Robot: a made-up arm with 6 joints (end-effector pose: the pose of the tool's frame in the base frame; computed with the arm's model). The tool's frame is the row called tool. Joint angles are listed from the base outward.
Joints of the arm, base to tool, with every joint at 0 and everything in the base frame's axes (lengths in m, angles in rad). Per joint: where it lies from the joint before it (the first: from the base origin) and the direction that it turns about. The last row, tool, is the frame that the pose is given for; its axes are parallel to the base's.
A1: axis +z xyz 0 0 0.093
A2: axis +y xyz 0 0.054 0
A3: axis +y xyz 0 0 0.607
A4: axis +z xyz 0 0 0.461
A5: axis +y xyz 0 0 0
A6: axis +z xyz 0 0 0.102
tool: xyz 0 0 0
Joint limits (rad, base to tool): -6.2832..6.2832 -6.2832..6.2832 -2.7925..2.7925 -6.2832..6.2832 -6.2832..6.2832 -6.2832..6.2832
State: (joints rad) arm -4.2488 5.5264 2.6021 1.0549 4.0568 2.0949
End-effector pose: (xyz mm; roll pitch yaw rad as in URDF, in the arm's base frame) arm 24.5 -12.4 464.6 -0.7288 -0.7581 -2.3724
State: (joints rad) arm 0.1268 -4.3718 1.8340 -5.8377 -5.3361 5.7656
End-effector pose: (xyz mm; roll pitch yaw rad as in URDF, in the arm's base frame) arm 202.0 116.2 -495.9 1.8100 -1.2934 -2.0325
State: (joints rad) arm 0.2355 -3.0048 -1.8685 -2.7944 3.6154 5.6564
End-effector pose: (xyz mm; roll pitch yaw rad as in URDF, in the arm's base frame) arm 265.4 135.5 -492.2 -2.2414 0.4254 1.3004
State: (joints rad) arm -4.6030 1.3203 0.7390 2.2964 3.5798 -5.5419
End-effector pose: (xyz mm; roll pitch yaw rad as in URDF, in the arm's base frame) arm -119.8 892.4 45.1 1.3928 0.0923 0.4212
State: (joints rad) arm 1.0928 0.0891 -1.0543 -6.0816 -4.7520 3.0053
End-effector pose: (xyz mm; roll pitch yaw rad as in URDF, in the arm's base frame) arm -190.9 -206.8 1044.4 0.2779 -0.5347 -2.1949
